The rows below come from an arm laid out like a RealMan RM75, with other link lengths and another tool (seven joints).
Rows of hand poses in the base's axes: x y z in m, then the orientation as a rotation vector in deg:
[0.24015, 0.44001, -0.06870, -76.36, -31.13, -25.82]
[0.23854, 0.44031, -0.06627, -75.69, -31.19, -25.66]
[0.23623, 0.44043, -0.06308, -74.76, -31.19, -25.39]
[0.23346, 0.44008, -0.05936, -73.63, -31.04, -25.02]
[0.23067, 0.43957, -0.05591, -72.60, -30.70, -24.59]
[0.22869, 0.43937, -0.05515, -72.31, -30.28, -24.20]
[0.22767, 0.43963, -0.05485, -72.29, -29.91, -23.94]
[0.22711, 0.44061, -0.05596, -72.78, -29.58, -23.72]
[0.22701, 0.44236, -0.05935, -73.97, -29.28, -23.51]
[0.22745, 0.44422, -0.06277, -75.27, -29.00, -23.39]
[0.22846, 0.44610, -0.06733, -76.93, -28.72, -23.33]
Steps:
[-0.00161, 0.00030, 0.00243, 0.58, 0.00, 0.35]
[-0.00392, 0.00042, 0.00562, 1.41, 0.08, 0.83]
[-0.00669, 0.00007, 0.00934, 2.45, 0.31, 1.37]
[-0.00948, -0.00044, 0.01279, 3.44, 0.72, 1.81]
[-0.01146, -0.00064, 0.01355, 3.78, 1.23, 1.96]
[-0.01248, -0.00038, 0.01385, 3.87, 1.64, 1.96]
[-0.01304, 0.00060, 0.01274, 3.48, 2.05, 1.78]
[-0.01314, 0.00235, 0.00935, 2.44, 2.48, 1.40]
[-0.01270, 0.00421, 0.00593, 1.29, 2.85, 0.93]
[-0.01169, 0.00609, 0.00137, -0.18, 3.20, 0.30]

